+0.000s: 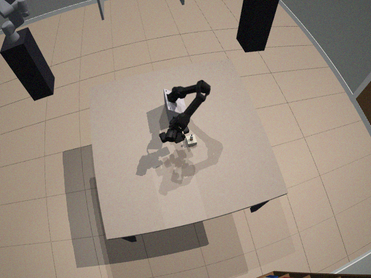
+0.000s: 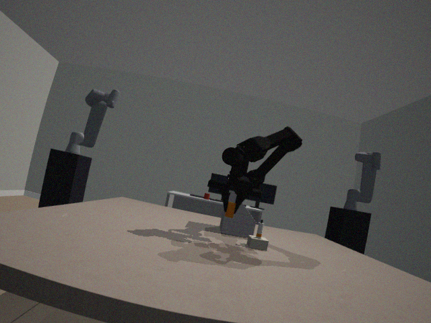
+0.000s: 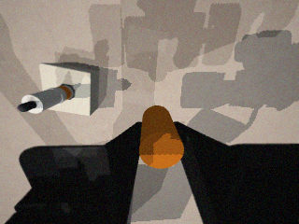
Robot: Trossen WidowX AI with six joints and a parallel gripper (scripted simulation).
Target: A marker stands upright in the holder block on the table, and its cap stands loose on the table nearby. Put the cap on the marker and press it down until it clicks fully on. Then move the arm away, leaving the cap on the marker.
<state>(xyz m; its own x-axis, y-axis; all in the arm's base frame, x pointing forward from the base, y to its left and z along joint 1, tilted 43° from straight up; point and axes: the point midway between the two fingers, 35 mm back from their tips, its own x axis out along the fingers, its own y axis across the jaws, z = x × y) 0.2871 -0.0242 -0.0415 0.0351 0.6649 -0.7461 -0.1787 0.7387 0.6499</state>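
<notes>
Now: the white holder block 120 mm to the left of my gripper tip and 90 mm below it. Also, from my gripper tip: orange cap: 10 mm above.
</notes>
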